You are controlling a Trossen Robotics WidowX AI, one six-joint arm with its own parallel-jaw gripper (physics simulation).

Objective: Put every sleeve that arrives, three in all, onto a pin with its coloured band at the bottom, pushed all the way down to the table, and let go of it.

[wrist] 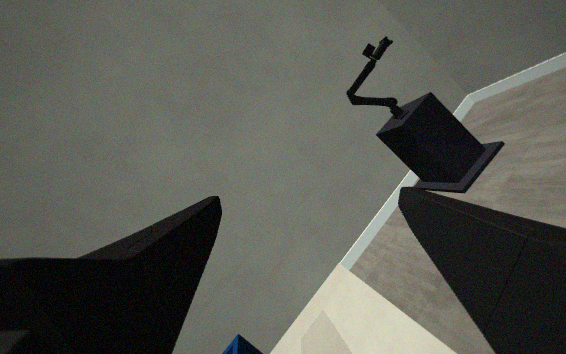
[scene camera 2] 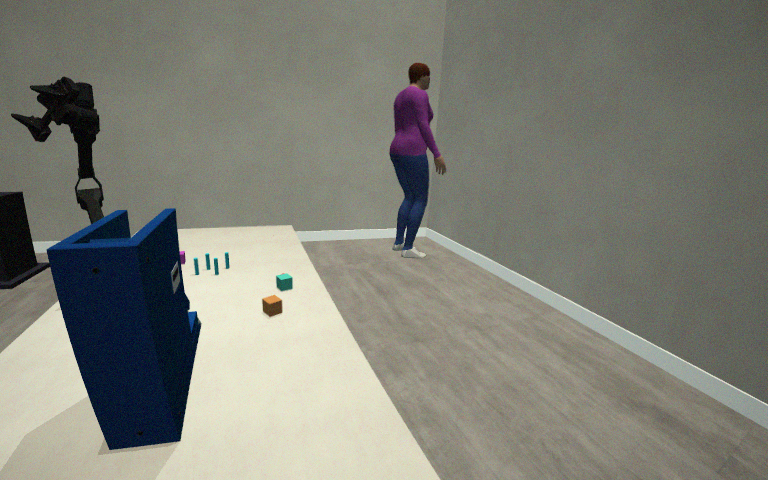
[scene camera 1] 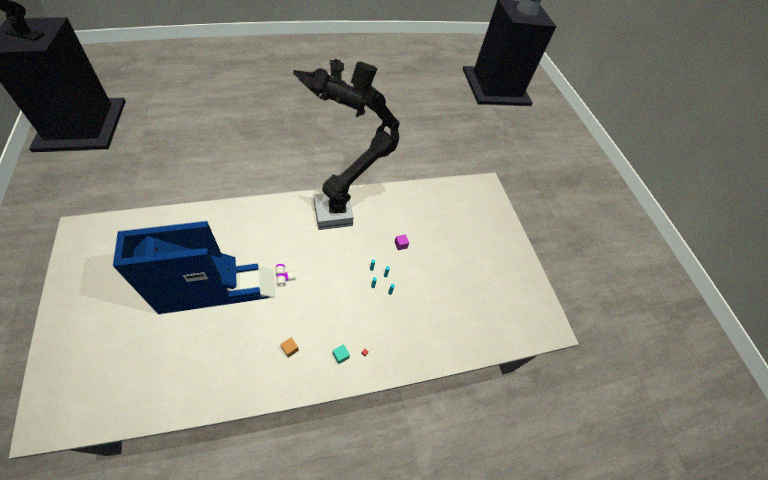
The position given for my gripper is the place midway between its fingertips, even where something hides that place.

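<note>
In scene camera 2 I find my gripper [scene camera 2: 20,101], open and holding nothing. The wrist view gives me the gripper [wrist: 308,200] as well, and scene camera 1 also has my gripper [scene camera 1: 296,75] in its picture.
</note>
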